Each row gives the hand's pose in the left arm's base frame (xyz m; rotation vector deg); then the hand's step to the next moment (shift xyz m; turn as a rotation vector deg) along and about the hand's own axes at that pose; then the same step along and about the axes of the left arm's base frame.
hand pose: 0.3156 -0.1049 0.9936 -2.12 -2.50 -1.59
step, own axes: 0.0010 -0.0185 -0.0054 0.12 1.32 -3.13
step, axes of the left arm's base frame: 0.0007 -0.0187 -0.0047 0.29 1.20 -3.17
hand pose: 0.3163 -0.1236 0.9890 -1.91 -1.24 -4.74
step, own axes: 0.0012 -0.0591 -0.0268 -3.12 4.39 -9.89
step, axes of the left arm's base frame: -0.0032 -0.0599 -0.0248 -2.54 4.29 -10.10
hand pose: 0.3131 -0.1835 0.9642 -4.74 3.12 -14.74
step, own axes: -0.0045 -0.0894 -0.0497 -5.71 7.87 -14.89
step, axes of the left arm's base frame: -0.0301 -0.0887 -0.0413 -4.49 7.94 -15.27
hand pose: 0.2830 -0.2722 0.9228 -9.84 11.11 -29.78
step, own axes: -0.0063 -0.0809 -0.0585 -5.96 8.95 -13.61
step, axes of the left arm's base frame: -0.0570 -0.0725 -0.0386 -3.90 9.13 -14.22
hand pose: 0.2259 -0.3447 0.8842 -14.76 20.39 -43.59
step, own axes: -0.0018 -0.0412 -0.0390 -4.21 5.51 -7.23
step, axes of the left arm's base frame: -0.0426 -0.0313 -0.0205 -2.30 6.12 -7.59
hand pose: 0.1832 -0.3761 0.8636 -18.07 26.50 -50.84
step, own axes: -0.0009 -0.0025 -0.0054 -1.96 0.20 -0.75
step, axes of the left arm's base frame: -0.0049 -0.0012 -0.0033 -1.31 1.63 -0.23
